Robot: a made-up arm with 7 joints.
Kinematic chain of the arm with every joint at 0, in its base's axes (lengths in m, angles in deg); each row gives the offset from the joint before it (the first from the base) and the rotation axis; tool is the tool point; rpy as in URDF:
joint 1: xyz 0 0 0 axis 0.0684 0.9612 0.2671
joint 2: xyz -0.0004 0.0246 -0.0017 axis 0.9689 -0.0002 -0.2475
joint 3: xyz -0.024 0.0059 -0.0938 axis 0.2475 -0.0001 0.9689
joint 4: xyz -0.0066 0 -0.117 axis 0.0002 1 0
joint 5: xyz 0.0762 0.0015 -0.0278 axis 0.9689 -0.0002 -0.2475
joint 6: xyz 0.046 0 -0.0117 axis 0.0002 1 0
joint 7: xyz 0.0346 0 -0.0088 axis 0.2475 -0.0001 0.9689
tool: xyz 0 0 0 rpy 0 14.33 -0.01
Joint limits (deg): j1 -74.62..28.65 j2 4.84..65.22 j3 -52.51..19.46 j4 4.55..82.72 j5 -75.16..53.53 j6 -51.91..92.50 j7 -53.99..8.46
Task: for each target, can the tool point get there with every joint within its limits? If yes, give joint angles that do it. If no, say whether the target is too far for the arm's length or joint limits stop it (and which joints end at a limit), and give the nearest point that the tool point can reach.
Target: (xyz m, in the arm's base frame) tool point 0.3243 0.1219 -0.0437
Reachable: yes | joints -63.73 50.19 -29.07 26.69 -60.69 -3.00 0.85
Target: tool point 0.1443 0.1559 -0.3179
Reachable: yes | joints -23.72 22.17 0.40 59.78 13.74 35.41 -4.00
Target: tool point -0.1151 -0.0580 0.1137
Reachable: no: joint limits stop it (at a limit: joint 1, joint 2, joint 3, joint 4, joint 5, joint 6) | nearest point -0.1100 -0.0848 -0.2348 | short by 0.350 m
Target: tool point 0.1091 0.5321 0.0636
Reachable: no: too far | nearest point 0.1578 0.3467 -0.0611 | short by 0.229 m
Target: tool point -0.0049 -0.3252 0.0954
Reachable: no: joint limits stop it (at a limit: joint 1, joint 2, joint 3, joint 4, joint 6) | nearest point 0.1984 -0.1571 -0.0445 | short by 0.299 m
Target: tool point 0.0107 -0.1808 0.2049
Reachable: no: joint limits stop it (at a limit: joint 1, joint 2, joint 4, joint 6) | nearest point 0.2251 -0.1312 -0.0058 | short by 0.305 m
